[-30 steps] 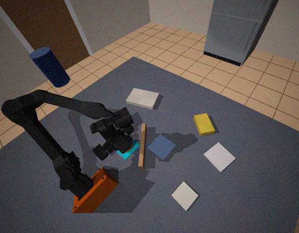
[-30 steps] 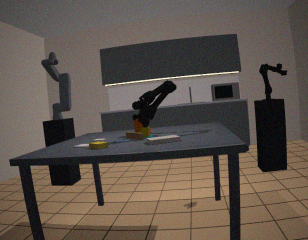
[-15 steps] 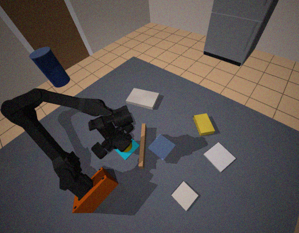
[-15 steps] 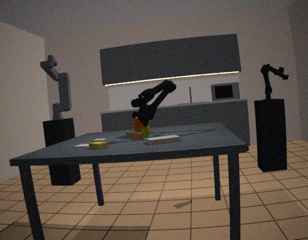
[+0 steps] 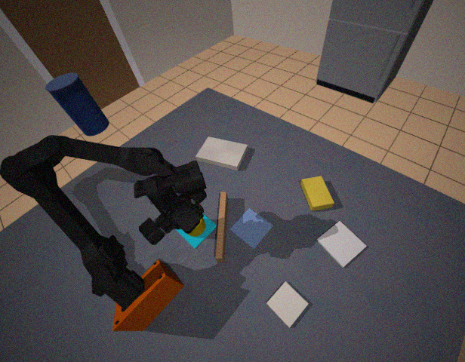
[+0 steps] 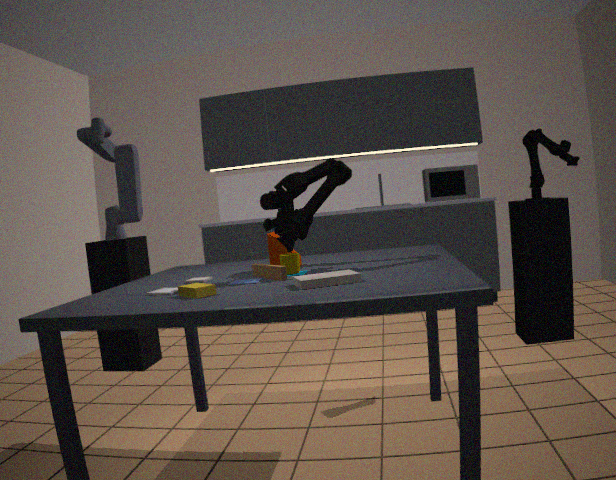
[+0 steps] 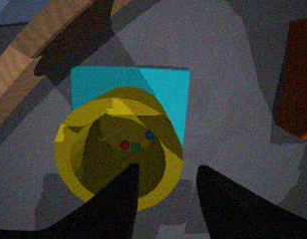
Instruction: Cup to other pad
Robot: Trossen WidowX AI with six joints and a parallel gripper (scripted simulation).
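My gripper tip is now 2 cm short of the yellow cup and 4 cm above it. From my gripper tip the other things lie so: light blue pad: 15 cm ahead, 14 cm to the right, 9 cm below; then cyan pad: 3 cm ahead, 9 cm below; then wooden stick: 9 cm ahead, 7 cm to the right, 7 cm below.
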